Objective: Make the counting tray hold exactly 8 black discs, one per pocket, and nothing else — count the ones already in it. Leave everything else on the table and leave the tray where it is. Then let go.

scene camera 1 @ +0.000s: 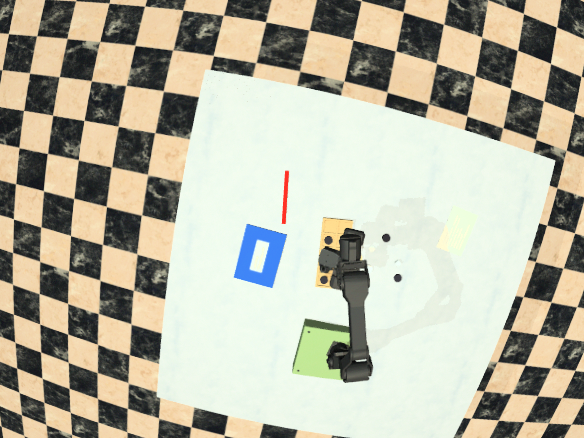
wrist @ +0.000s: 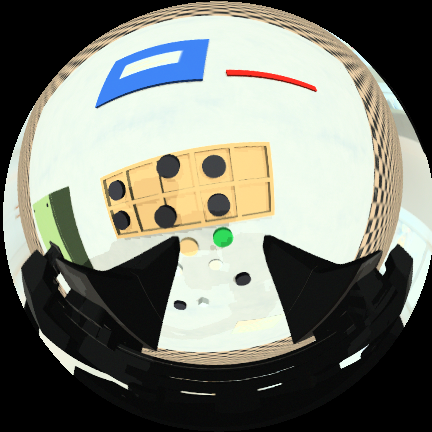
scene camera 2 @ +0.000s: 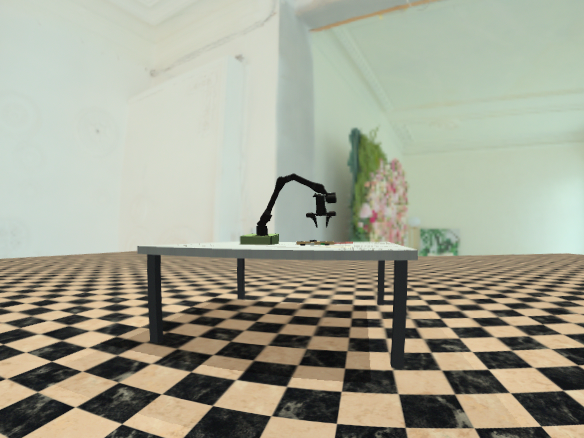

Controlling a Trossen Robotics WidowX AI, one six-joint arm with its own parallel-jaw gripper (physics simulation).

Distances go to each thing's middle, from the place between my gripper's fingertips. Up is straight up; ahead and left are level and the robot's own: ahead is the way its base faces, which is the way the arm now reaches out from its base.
The tan counting tray (scene camera 1: 333, 227) lies 50 mm behind my hand, 10 mm to the left of it and 100 mm below it.
